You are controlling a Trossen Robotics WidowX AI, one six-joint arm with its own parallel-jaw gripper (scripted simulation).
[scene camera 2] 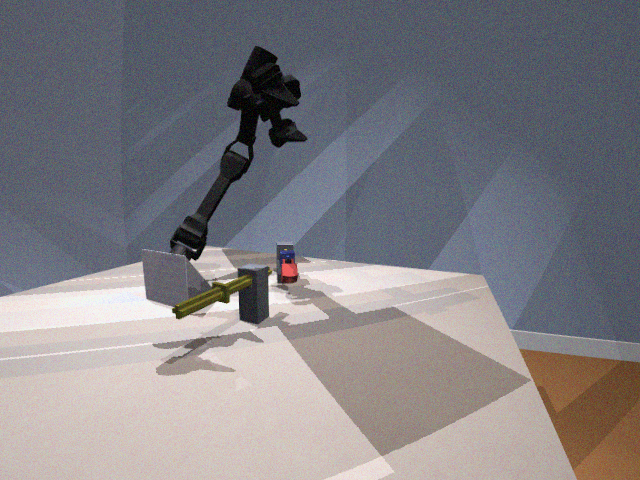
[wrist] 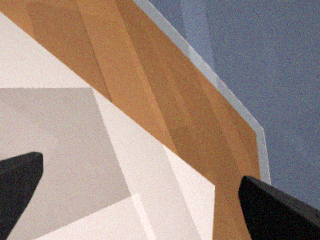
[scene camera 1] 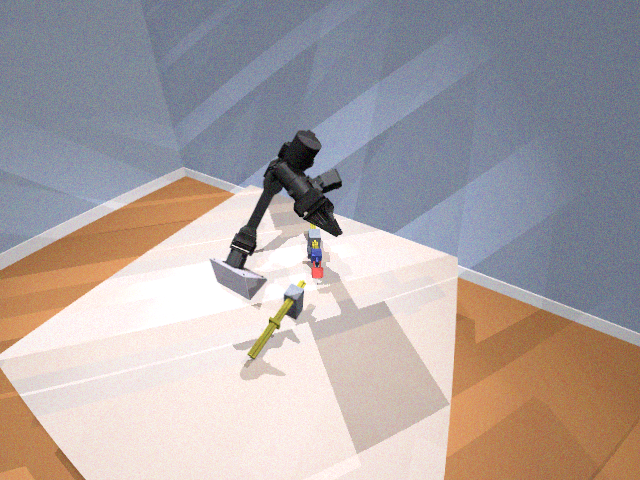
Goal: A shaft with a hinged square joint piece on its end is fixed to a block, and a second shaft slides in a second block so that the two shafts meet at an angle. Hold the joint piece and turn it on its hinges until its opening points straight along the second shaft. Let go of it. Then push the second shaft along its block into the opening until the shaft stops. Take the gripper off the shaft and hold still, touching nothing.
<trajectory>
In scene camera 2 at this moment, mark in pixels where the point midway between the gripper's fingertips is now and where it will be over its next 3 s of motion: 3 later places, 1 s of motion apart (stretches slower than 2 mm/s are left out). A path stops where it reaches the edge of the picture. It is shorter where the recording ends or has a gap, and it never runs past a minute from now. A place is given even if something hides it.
My gripper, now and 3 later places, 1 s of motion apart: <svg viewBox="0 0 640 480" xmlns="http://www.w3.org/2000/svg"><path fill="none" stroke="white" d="M302 123L297 234L290 256L290 279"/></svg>
</trajectory>
